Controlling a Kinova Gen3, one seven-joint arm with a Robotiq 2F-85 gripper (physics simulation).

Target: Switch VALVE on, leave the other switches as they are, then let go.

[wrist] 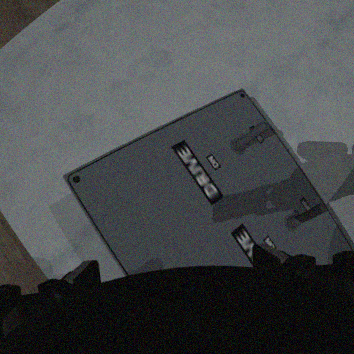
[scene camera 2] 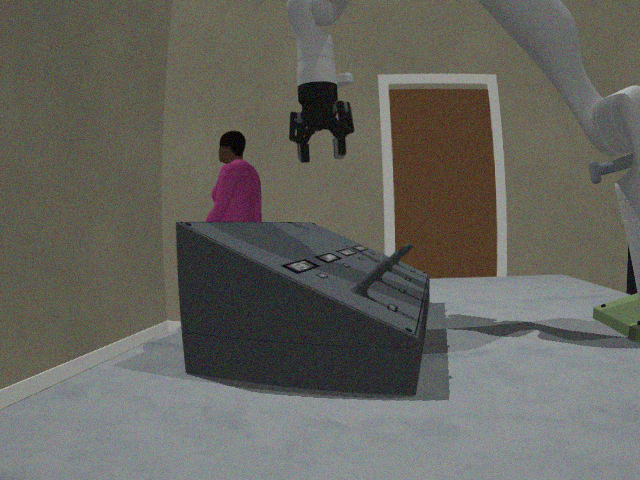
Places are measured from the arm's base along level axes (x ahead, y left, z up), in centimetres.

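Pixels of known places: gripper, fingertip midpoint: (scene camera 2: 321,160).
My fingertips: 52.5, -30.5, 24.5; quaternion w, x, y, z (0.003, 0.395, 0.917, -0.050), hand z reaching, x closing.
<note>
Ahead of a thing's pixels: the offset from my fingertips to its top centre, as dx, dy, dz. "pt": to the spot under its first point. Level surfaces: height alone.
The dark grey sloped console (scene camera 2: 294,320) (wrist: 140,200) stands on the table. In the wrist view the DRIVE label @(-7.3, -3.2, -16.3) (wrist: 197,172) shows, with its ON mark @(pt -9.6, -2.4, -17.8) (wrist: 213,161) and its lever @(-15.2, -0.7, -15.8) (wrist: 255,137) leaning toward the low front edge. Beside it a second label @(-3.7, +8.2, -16.3) (wrist: 242,237), its last letters apparently VE, is partly hidden by a finger; it may be VALVE. Its lever @(-11.5, +10.8, -15.8) (wrist: 306,216) also leans toward the front edge. In the scene view the nearest lever @(-4.3, +33.6, -15.8) (scene camera 2: 385,268) leans toward the front. My gripper (scene camera 2: 321,157) (wrist: 176,270) is open and empty, high above the console.
A green block (scene camera 2: 615,315) lies at the right on the pale table @(dz -28.7) (scene camera 2: 516,413). A person in pink (scene camera 2: 237,191) stands behind the console, and a brown door (scene camera 2: 442,180) is in the back wall. The arm's shadow falls across the console.
</note>
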